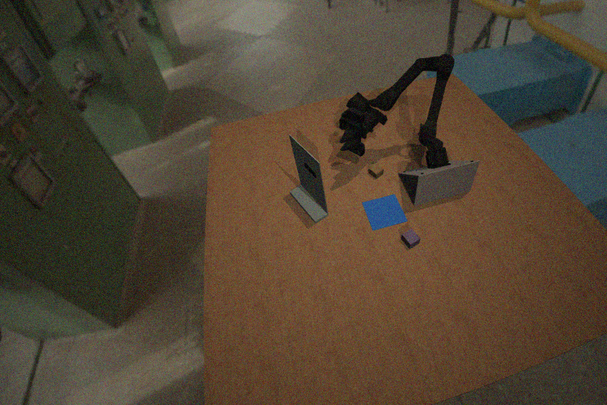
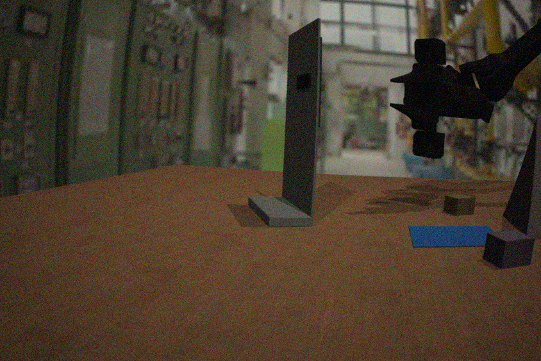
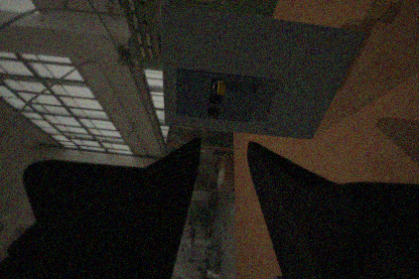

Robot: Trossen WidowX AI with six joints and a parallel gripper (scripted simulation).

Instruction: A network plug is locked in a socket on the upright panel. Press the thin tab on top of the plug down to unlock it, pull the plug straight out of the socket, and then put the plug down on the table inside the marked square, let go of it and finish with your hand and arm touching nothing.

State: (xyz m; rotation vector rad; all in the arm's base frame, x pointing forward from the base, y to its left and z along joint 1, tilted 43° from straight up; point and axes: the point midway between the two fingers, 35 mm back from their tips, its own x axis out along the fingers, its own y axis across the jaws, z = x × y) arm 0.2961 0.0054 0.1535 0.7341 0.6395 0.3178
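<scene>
Now: gripper tip 11 cm short of the network plug and 6 cm to the right of it. The rest, counted from my gripper tip: grey upright panel (12 cm ahead, 8 cm to the left, 6 cm below); then dark brown cube (12 cm behind, 1 cm to the right, 16 cm below); then blue marked square (10 cm behind, 17 cm to the left, 17 cm below).
</scene>
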